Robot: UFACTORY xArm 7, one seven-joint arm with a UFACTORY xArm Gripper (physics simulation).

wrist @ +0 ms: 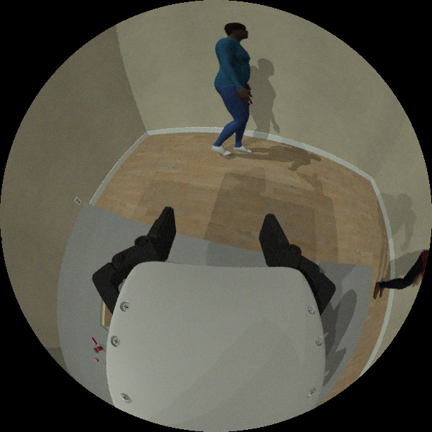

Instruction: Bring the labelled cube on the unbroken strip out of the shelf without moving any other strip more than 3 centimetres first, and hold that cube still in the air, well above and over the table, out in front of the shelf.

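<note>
My gripper (pixel 218 222) is open and empty, its two black fingers wide apart, with the grey table top and the wood floor behind them. A small part of a pale wooden box-like thing with a grey-blue edge (pixel 103 314) shows at the lower left, mostly hidden behind the gripper's left side; I cannot tell whether it is the shelf. The labelled cube and the strips cannot be made out in this view.
The grey table top (pixel 85 260) spans the lower part of the view. Small red and pink pieces (pixel 99 348) lie on it at the lower left. A person in blue (pixel 232 75) stands by the far wall. Another person's limb (pixel 405 282) shows at the right edge.
</note>
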